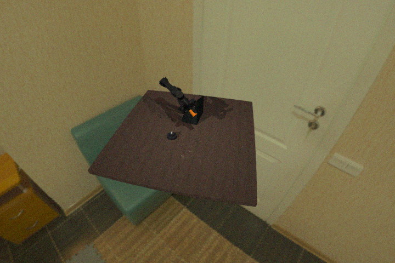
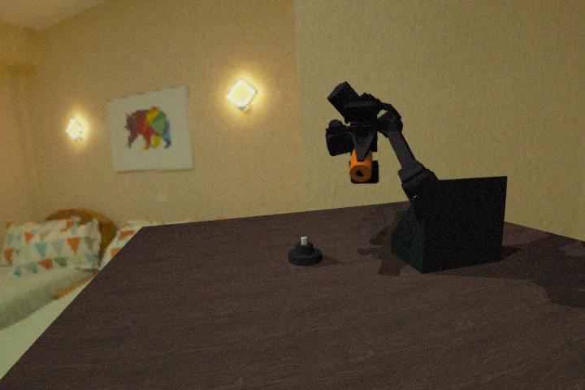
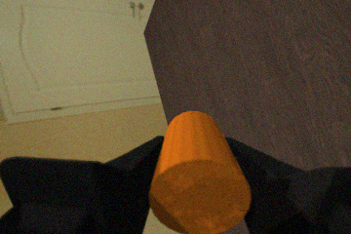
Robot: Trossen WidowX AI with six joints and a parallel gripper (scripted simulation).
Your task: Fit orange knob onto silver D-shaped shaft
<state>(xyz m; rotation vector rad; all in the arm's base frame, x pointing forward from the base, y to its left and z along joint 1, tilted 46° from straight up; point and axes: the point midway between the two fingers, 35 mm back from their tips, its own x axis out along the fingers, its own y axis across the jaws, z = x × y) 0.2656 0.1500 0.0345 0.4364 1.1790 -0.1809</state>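
Right now my gripper tip is 2 cm past the orange knob, 2 cm to the left of it and 2 cm below it. The rest, counted from my gripper tip: round pedestal: 6 cm ahead, 19 cm to the right, 21 cm below.
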